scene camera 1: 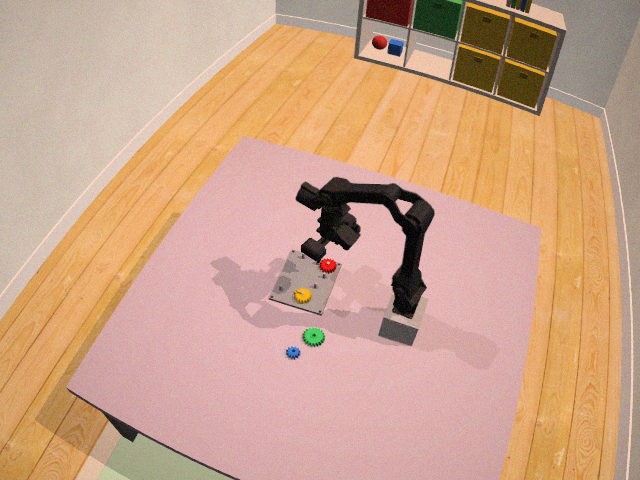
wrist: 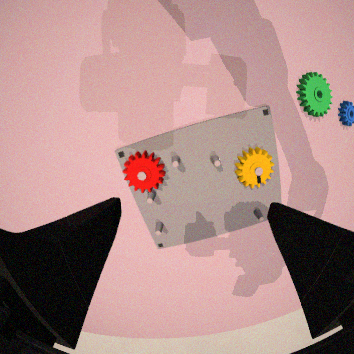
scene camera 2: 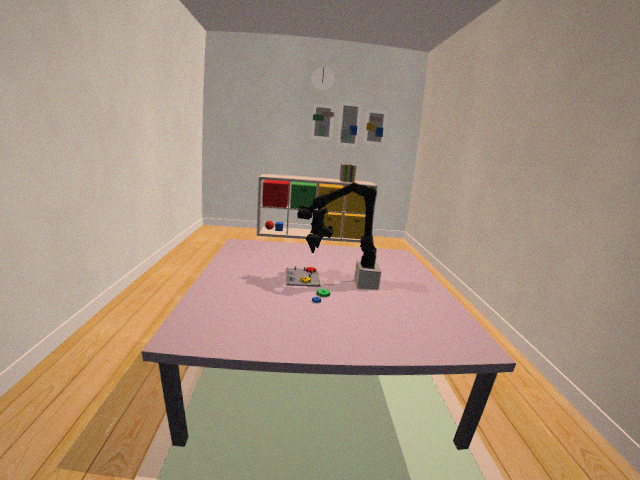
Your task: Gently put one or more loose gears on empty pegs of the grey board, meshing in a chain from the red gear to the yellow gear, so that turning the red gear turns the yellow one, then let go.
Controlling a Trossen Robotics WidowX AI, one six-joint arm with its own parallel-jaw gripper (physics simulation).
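Pixels of known places: gripper, fingertip midpoint: (scene camera 1: 327,253) (wrist: 198,208) (scene camera 2: 315,250); arm's base, origin of the base link: (scene camera 1: 405,306) (scene camera 2: 367,265).
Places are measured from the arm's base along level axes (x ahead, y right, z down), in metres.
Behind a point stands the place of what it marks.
The grey board (scene camera 1: 305,277) @[x 0.331, y 0.047, z 0.098 m] (wrist: 200,192) @[x 0.331, y 0.050, z 0.098 m] lies flat on the table. The red gear (scene camera 1: 327,265) @[x 0.283, y 0.108, z 0.080 m] (scene camera 2: 310,269) @[x 0.287, y 0.100, z 0.082 m] (wrist: 151,169) @[x 0.281, y 0.104, z 0.083 m] and the yellow gear (scene camera 1: 303,296) @[x 0.303, y -0.034, z 0.081 m] (scene camera 2: 305,279) @[x 0.309, y -0.038, z 0.083 m] (wrist: 247,165) @[x 0.300, y -0.014, z 0.083 m] sit on it, apart, with several empty pegs around them. The green gear (scene camera 1: 309,339) @[x 0.227, y -0.162, z 0.092 m] (scene camera 2: 323,292) @[x 0.221, y -0.163, z 0.087 m] (wrist: 309,95) @[x 0.222, y -0.126, z 0.091 m] and the smaller blue gear (scene camera 1: 293,353) @[x 0.248, y -0.228, z 0.089 m] (scene camera 2: 316,299) @[x 0.254, y -0.232, z 0.090 m] (wrist: 344,115) @[x 0.254, y -0.203, z 0.091 m] lie loose on the table beyond the board's yellow-gear side. My gripper (scene camera 1: 333,252) @[x 0.271, y 0.056, z -0.043 m] (scene camera 2: 318,243) @[x 0.271, y 0.056, z -0.043 m] (wrist: 198,208) @[x 0.271, y 0.056, z -0.043 m] is open and empty, high above the board. The blue gear is cut by the wrist view's right edge.
The arm's grey base block (scene camera 1: 397,326) @[x 0.001, y -0.057, z 0.026 m] (scene camera 2: 367,276) @[x 0.005, y -0.057, z 0.036 m] stands on the pink table (scene camera 1: 206,361) @[x 0.468, y -0.362, z 0.105 m] (scene camera 2: 330,330) @[x 0.199, y -0.453, z 0.106 m], right of the board in the scene views. A shelf unit (scene camera 1: 357,38) (scene camera 2: 259,206) stands far behind the table. Arm shadows fall across the board and table.
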